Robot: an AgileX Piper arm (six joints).
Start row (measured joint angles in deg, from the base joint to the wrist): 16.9 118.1 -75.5 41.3 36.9 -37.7
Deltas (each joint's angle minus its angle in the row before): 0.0 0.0 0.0 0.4 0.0 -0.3; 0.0 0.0 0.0 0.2 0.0 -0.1; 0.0 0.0 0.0 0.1 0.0 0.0; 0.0 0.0 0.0 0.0 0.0 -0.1; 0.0 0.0 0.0 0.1 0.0 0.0; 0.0 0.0 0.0 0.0 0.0 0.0; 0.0 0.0 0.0 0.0 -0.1 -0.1; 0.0 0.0 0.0 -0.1 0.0 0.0; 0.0 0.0 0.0 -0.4 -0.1 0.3; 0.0 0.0 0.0 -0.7 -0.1 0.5; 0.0 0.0 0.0 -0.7 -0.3 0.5; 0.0 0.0 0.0 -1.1 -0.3 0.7; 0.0 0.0 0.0 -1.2 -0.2 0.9; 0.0 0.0 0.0 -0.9 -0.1 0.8; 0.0 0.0 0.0 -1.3 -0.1 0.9; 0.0 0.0 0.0 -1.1 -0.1 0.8; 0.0 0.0 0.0 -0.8 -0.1 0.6; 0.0 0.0 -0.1 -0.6 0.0 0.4; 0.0 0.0 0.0 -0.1 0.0 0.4; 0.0 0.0 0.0 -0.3 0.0 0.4
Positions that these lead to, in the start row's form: 16.9 118.1 -75.5 41.7 36.9 -38.0; 16.9 118.1 -75.5 41.9 36.9 -38.1; 16.9 118.1 -75.5 42.0 36.9 -38.1; 16.9 118.1 -75.5 42.0 36.9 -38.2; 16.9 118.1 -75.5 42.1 36.9 -38.2; 16.9 118.1 -75.5 42.1 36.9 -38.2; 16.9 118.1 -75.5 42.1 36.8 -38.3; 16.9 118.1 -75.5 42.0 36.8 -38.3; 16.9 118.1 -75.5 41.6 36.7 -38.0; 16.9 118.1 -75.5 40.9 36.6 -37.5; 16.9 118.1 -75.5 40.2 36.3 -37.0; 16.9 118.1 -75.5 39.1 36.0 -36.3; 16.9 118.1 -75.5 37.9 35.8 -35.4; 16.9 118.1 -75.5 37.0 35.7 -34.6; 16.9 118.1 -75.5 35.7 35.6 -33.7; 16.9 118.1 -75.5 34.6 35.5 -32.9; 16.9 118.1 -75.5 33.8 35.4 -32.3; 16.9 118.1 -75.6 33.2 35.4 -31.9; 16.9 118.1 -75.6 33.1 35.4 -31.5; 16.9 118.1 -75.6 32.8 35.4 -31.1
